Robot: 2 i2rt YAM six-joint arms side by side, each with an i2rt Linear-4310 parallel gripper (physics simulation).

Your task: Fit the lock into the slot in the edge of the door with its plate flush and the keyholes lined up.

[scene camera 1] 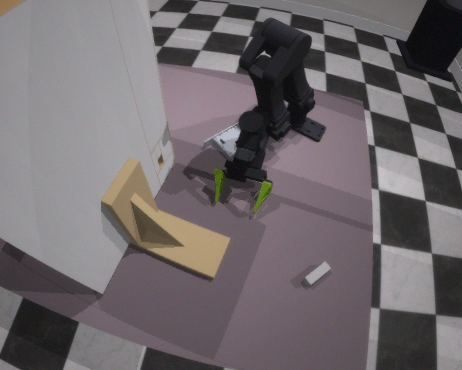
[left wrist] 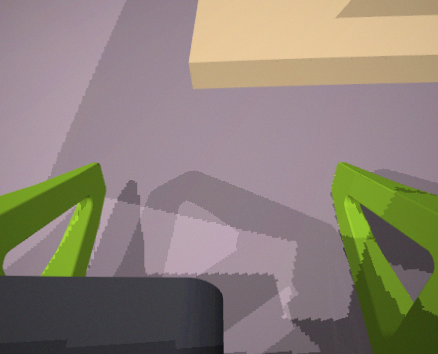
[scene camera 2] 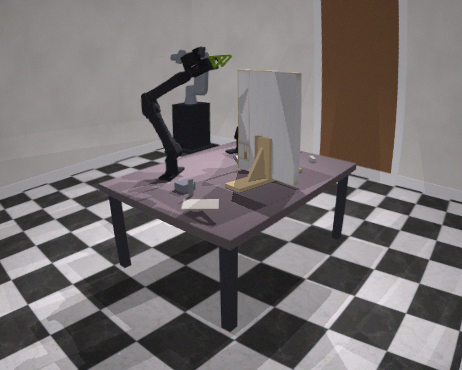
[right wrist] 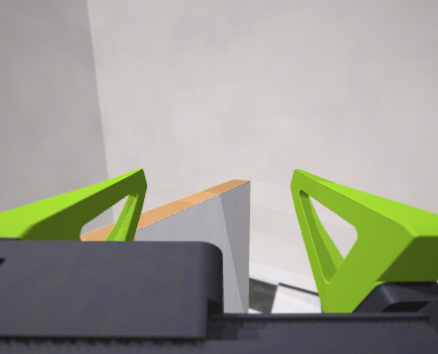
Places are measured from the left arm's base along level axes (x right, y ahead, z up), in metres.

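Pixels of known places: left gripper, fingertip midpoint: (scene camera 1: 234,207) (left wrist: 218,175); right gripper, fingertip midpoint: (scene camera 2: 228,55) (right wrist: 218,177); left arm's base, origin of the base link: (scene camera 1: 293,121); right arm's base, origin of the base link: (scene camera 2: 172,174).
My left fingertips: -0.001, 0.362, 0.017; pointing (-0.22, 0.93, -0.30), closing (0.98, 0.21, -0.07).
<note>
Ahead of a thing's pixels: the offset from my left fingertips to its top centre, as dx, dy, dz. "spot": to the spot under its first point. Level surfaces: height alone.
The silvery lock @(+0.113, -0.175, +0.010) (scene camera 1: 226,141) lies on the table, partly hidden by my left arm in scene camera 1. The white door @(+0.185, +0.162, +0.530) (scene camera 1: 65,115) (scene camera 2: 275,115) (right wrist: 235,240) stands upright, with a small square hole @(spot: +0.199, +0.020, +0.067) (scene camera 1: 160,160) near its edge. My left gripper (scene camera 1: 236,207) (left wrist: 218,175) is open and empty, in front of the lock in the picture and above the table; the lock does not show in the left wrist view. My right gripper (scene camera 2: 226,59) (right wrist: 218,177) is open and empty, raised high beside the door's top. The slot in the door's edge is not clearly visible.
A wooden bracket (scene camera 1: 185,240) (scene camera 2: 266,159) (left wrist: 300,40) stands against the door, its foot reaching over the table @(dz -0.017) (scene camera 1: 295,320) (scene camera 2: 225,227). A small white block @(-0.247, +0.044, +0.005) (scene camera 1: 318,274) lies at the lower right in scene camera 1. A grey-blue object @(+0.594, +0.083, +0.019) (scene camera 2: 183,186) and a pale flat piece @(+0.609, +0.275, -0.016) (scene camera 2: 200,204) lie near my right arm's base.
</note>
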